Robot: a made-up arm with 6 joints.
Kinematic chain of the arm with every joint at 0, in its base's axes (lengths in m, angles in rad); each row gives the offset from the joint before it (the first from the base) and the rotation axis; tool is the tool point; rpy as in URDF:
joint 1: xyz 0 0 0.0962 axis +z
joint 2: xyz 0 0 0 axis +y
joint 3: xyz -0.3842 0 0.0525 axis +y
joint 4: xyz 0.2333 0 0.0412 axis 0.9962 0 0.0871
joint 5: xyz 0 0 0 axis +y
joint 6: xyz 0.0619 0 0.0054 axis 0.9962 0 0.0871
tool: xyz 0 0 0 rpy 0 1.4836 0
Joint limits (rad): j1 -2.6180..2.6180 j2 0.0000..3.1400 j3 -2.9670..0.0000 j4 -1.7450..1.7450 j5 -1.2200..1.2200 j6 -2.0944..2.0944
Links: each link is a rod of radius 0.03 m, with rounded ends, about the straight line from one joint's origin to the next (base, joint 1, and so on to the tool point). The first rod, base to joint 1, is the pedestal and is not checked.
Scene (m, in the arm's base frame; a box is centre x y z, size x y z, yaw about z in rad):
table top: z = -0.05
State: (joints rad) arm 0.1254 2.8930 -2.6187 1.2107 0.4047 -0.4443
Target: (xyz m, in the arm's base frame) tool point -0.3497 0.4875 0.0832
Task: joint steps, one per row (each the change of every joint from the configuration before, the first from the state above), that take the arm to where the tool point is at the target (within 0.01 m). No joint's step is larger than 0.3 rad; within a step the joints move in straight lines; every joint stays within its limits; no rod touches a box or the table.
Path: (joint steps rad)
1: 0.2859 -0.0360 0.0926 -0.0062 0.0517 0.0000
2: 0.2860 -0.0361 0.0927 -0.0061 0.0517 0.0000
3: 0.2859 -0.0360 0.0926 -0.0062 0.0517 0.0000
4: 0.2859 -0.0361 0.0926 -0.0062 0.0517 0.0000
5: 0.2860 -0.0360 0.0927 -0.0062 0.0517 0.0000
6: 0.2859 -0.0360 0.0926 -0.0061 0.0517 0.0000
7: 0.2859 -0.0361 0.0926 -0.0062 0.0517 0.0000

